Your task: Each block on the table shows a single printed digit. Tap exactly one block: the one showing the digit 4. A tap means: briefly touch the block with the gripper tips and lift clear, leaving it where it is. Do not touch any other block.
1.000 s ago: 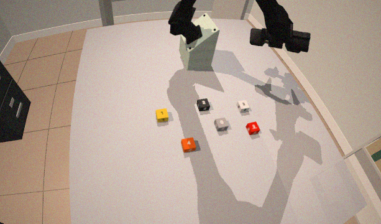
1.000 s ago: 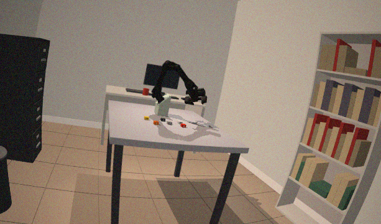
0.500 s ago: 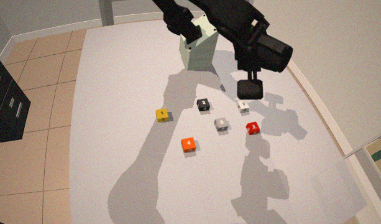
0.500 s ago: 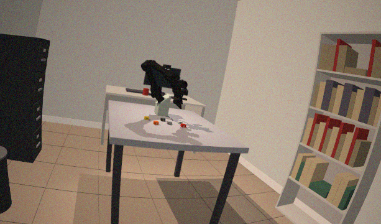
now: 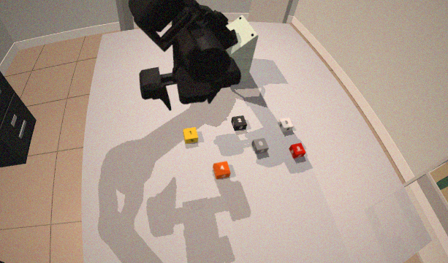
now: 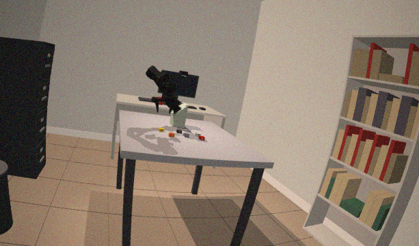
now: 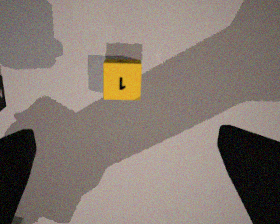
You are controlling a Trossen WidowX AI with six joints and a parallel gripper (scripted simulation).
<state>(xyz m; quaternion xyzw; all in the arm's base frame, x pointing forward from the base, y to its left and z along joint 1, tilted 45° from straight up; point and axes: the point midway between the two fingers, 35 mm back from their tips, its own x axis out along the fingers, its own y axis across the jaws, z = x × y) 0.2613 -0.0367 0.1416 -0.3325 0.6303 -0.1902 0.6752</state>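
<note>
The orange block is 100 mm ahead of my gripper tip, 70 mm to the left of it and 110 mm below it. From my gripper tip the other things lie so: yellow block 110 mm below; black block 40 mm behind, 130 mm to the left, 110 mm below; grey block 40 mm ahead, 180 mm to the left, 110 mm below.
</note>
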